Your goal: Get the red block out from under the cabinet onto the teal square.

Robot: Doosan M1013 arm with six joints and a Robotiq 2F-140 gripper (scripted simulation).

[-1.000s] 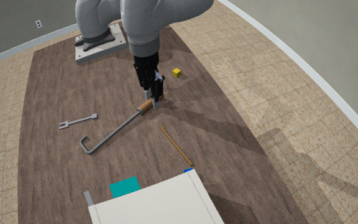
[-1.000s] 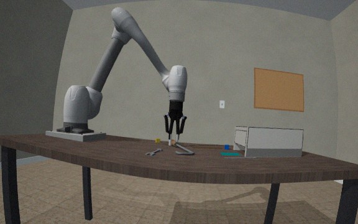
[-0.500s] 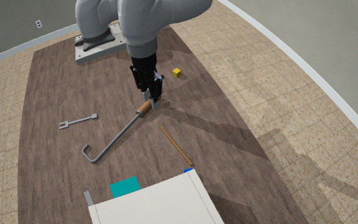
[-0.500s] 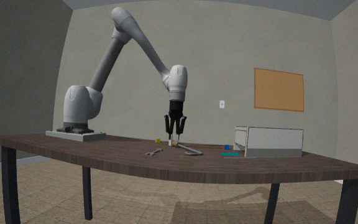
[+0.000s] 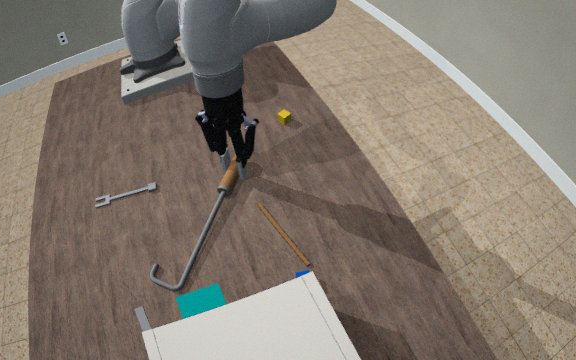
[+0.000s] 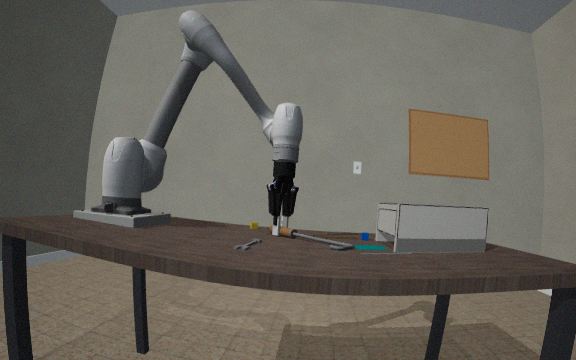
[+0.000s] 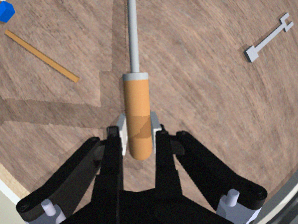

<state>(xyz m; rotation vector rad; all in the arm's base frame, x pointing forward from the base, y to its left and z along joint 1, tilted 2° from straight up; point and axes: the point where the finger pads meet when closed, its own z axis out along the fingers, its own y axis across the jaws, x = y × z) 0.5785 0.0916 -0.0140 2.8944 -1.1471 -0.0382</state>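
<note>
Right now my hand is 19 cm short of the thin wooden stick, 3 cm to the right of it and 3 cm above it. Also, from my hand: yellow block: 11 cm behind, 18 cm to the left, 2 cm below; hook tool: 8 cm ahead, 12 cm to the right, 2 cm below; grey wrench: 6 cm behind, 27 cm to the right, 3 cm below.
</note>
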